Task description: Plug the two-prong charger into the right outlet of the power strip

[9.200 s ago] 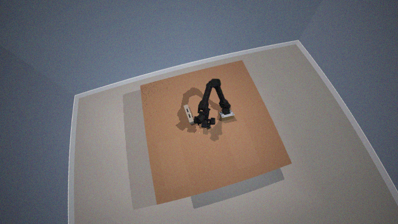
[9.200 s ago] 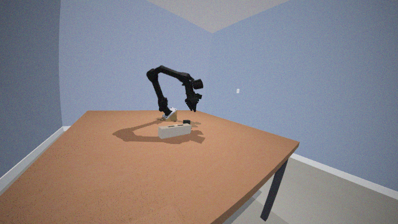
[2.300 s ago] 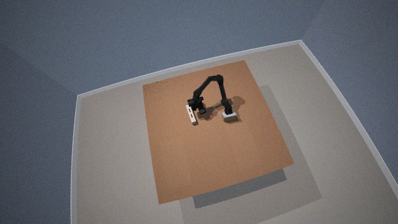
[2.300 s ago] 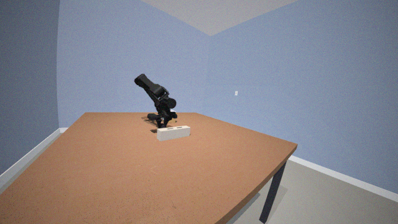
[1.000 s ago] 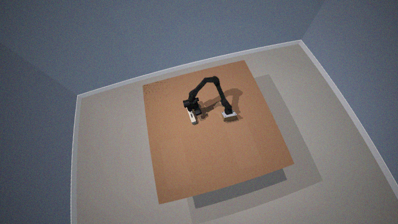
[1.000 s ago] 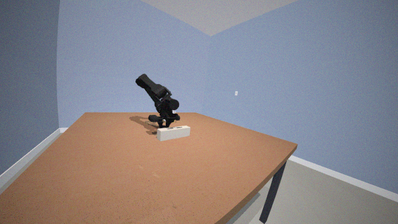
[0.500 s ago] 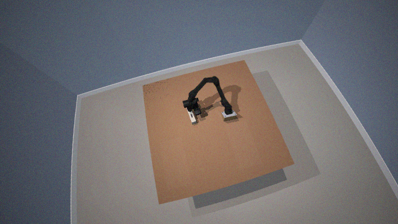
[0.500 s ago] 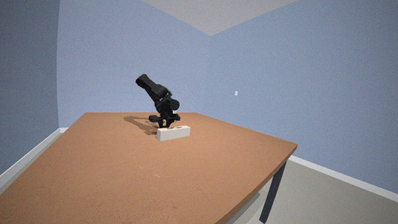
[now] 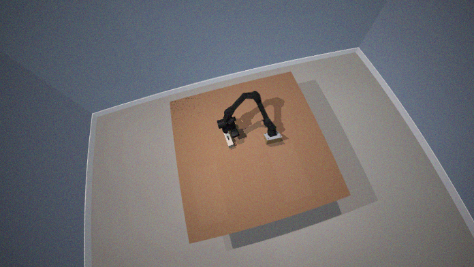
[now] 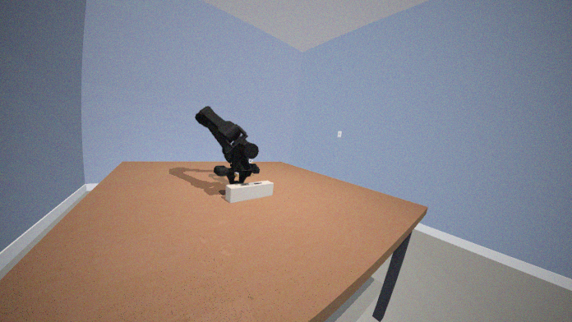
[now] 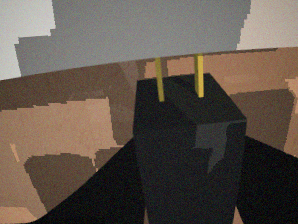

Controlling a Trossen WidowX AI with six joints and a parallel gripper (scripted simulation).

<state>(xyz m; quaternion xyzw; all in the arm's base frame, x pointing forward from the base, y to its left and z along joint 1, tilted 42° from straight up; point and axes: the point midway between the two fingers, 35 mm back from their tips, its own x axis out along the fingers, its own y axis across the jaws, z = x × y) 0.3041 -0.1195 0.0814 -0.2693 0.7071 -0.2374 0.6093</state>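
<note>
Right now the black two-prong charger is 20 mm ahead of my gripper tip and 10 mm above it.
</note>
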